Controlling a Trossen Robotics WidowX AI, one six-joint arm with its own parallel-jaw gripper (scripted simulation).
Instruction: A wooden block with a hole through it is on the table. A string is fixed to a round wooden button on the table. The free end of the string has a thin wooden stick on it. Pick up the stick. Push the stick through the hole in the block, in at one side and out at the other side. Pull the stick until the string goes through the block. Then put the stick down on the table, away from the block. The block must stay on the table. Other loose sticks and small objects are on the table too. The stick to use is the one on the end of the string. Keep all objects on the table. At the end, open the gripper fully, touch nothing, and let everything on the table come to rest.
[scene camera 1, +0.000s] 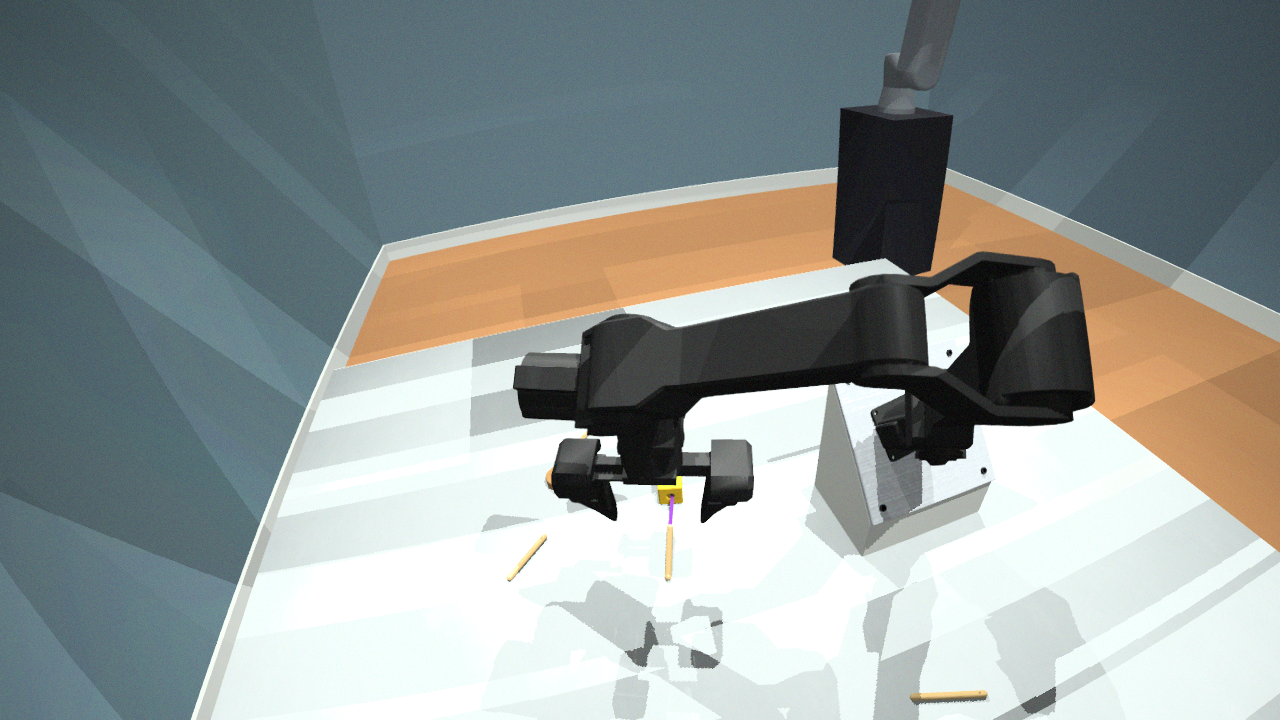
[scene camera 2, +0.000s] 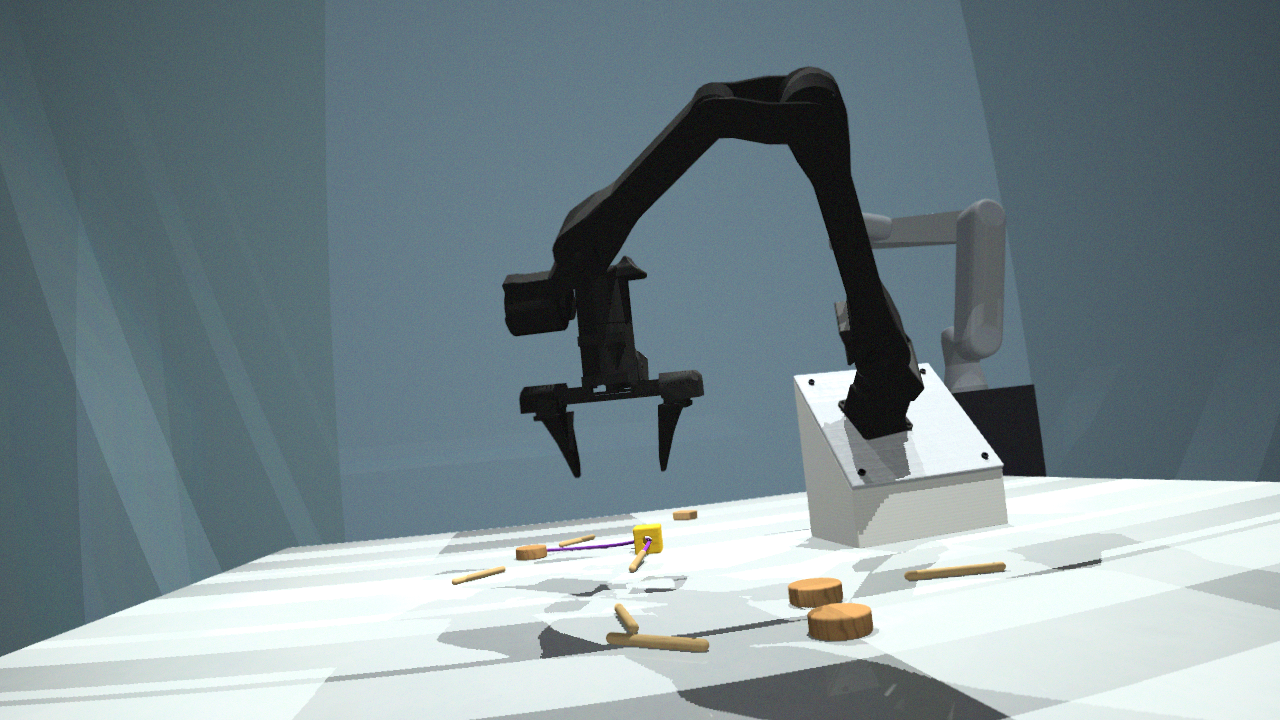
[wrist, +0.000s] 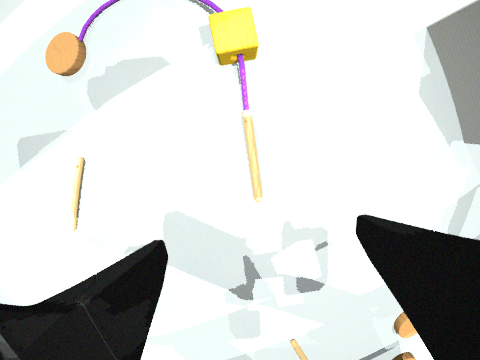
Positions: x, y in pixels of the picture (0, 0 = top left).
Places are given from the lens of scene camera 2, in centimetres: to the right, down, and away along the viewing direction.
gripper (scene camera 2: 620, 474): -2, 12, 78
yellow block (scene camera 2: 653, 531): 2, 20, 88
